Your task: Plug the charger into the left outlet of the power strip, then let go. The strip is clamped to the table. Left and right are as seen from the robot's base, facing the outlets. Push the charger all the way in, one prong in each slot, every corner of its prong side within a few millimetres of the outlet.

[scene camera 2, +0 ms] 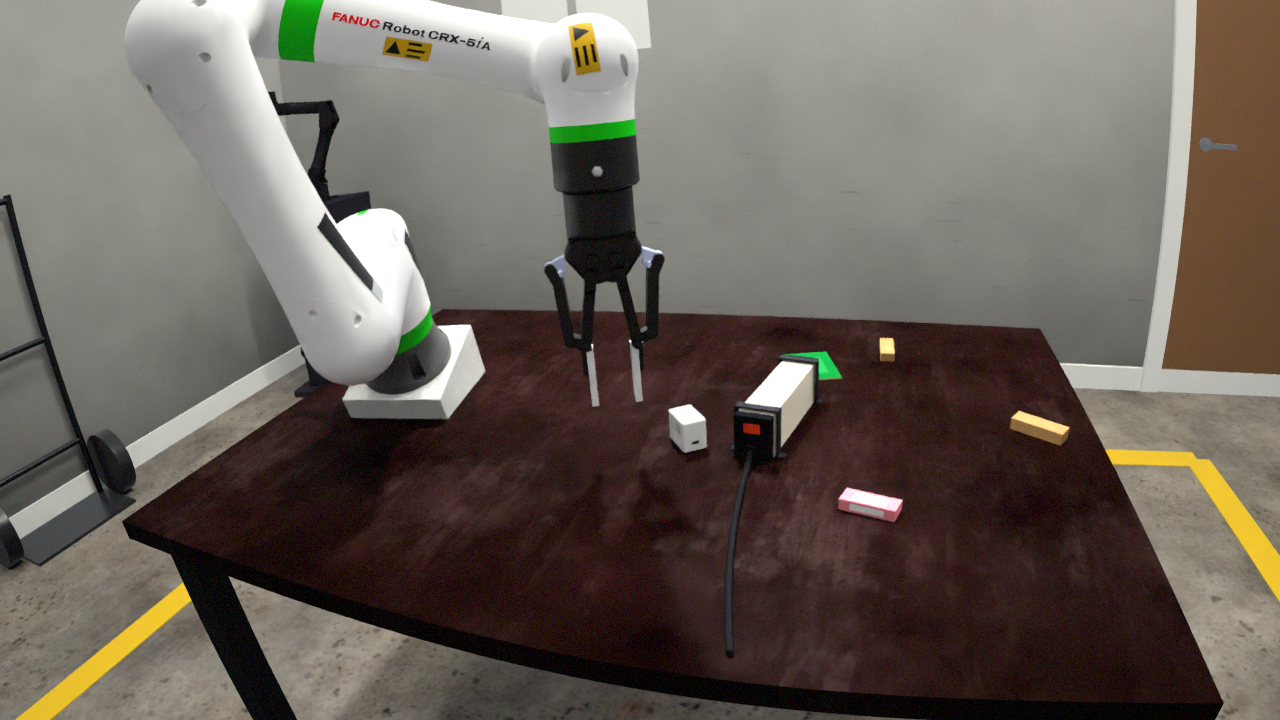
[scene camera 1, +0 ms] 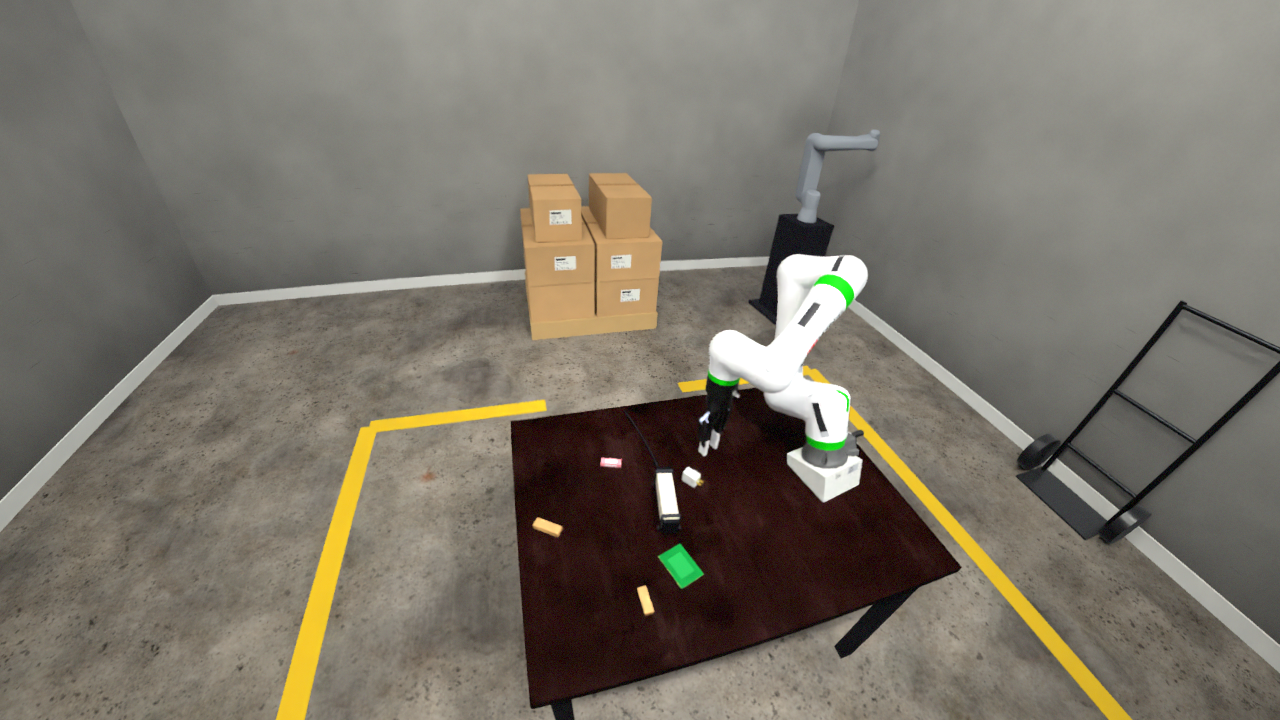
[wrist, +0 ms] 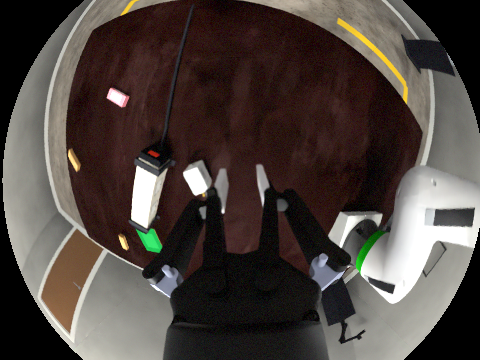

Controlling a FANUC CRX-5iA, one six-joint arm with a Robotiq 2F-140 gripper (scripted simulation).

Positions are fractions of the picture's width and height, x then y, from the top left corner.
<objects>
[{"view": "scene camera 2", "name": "my gripper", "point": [0.48, 0.55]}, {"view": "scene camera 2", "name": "white charger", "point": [0.54, 0.59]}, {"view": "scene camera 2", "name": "power strip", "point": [0.62, 0.55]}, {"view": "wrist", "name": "my gripper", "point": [0.50, 0.49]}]
</objects>
